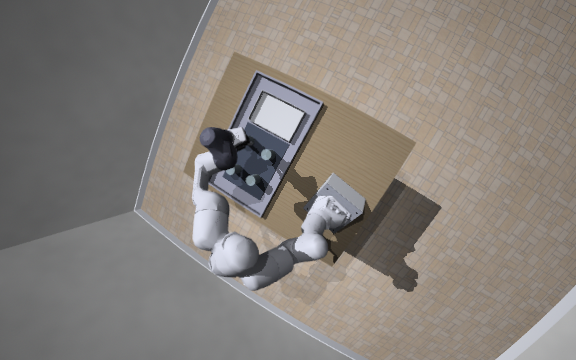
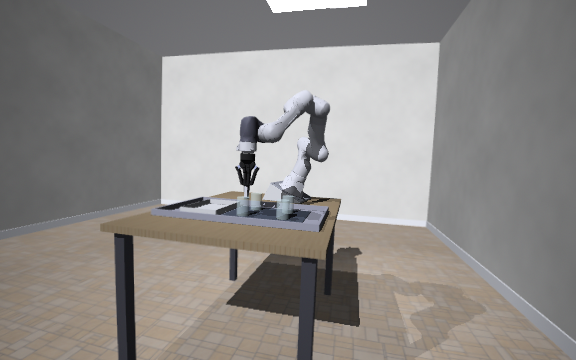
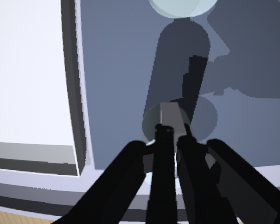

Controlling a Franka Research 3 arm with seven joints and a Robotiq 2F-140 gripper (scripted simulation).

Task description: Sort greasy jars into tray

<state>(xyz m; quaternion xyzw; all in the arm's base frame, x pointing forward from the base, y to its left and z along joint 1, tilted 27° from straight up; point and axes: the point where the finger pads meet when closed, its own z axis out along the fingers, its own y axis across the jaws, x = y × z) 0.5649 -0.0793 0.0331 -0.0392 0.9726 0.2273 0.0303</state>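
My hand is 110 mm above the dark drying mat, 100 mm to the right of it and 50 mm past it. From my hand the other things lie so: white tray (220 mm to the right, 100 mm below, 20 mm behind).
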